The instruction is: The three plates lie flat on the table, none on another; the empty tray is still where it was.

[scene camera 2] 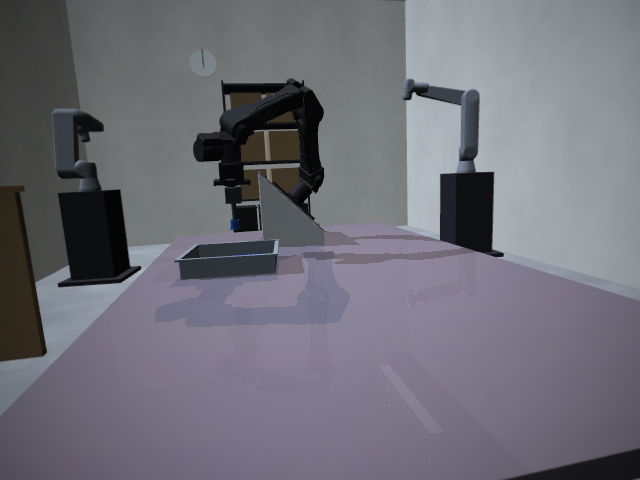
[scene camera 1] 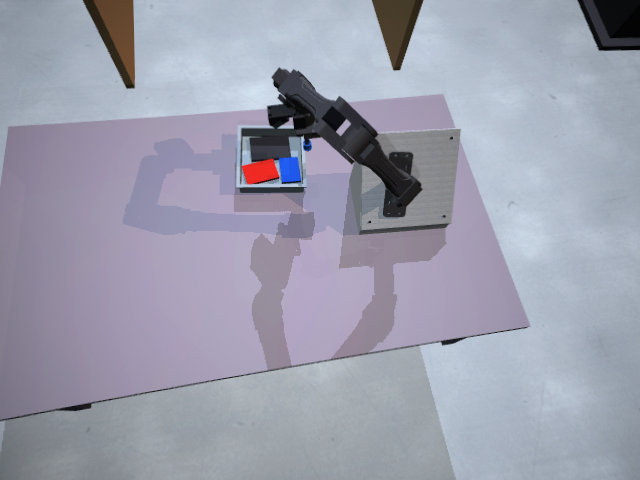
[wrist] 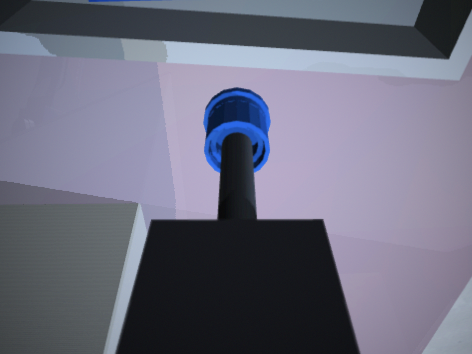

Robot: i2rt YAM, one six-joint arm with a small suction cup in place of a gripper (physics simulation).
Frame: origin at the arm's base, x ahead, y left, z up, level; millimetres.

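Where they show: hand at its tool point: (scene camera 2: 235, 228) (scene camera 1: 307, 147) (wrist: 236, 118); arm's base at its link origin: (scene camera 2: 292, 201) (scene camera 1: 397, 185).
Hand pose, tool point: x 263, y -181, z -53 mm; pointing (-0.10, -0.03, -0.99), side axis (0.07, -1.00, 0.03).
Observation:
Each offset is from my tool point to the top centre of the thing. "spot": to the spot under its first point. Level surfaces: height alone.
A light grey tray @[dx +119, dy +2, dz -39 mm] (scene camera 1: 271, 187) (scene camera 2: 227, 267) (wrist: 250, 57) stands on the table. Inside it, in scene view 1, a red plate @[dx +158, dy +42, dz -75 mm] (scene camera 1: 260, 171) lies slightly turned beside a blue plate @[dx +58, dy +35, dz -75 mm] (scene camera 1: 290, 169). A black plate @[dx +124, dy -57, dz -75 mm] (scene camera 1: 269, 147) lies behind them; whether the red one overlaps its edge I cannot tell. A blue edge of the blue plate @[spot: dx +25, dy +59, dz -75 mm] (wrist: 127, 0) shows at the top of the wrist view. My suction cup (scene camera 1: 307, 146) (scene camera 2: 234, 224) (wrist: 237, 130) is blue, off and bare. It hangs above the table just outside the tray's side, between the tray and the arm's base.
My arm's wedge-shaped base block (scene camera 1: 429, 180) (scene camera 2: 284, 227) (wrist: 60, 275) stands near the tray. The pink table's @[dz -89 mm] (scene camera 1: 129, 310) (scene camera 2: 310, 413) edge runs close behind the tray. Two grey arms on black pedestals (scene camera 2: 95, 232) (scene camera 2: 465, 211) and a shelf rack (scene camera 2: 223, 95) stand beyond the table.

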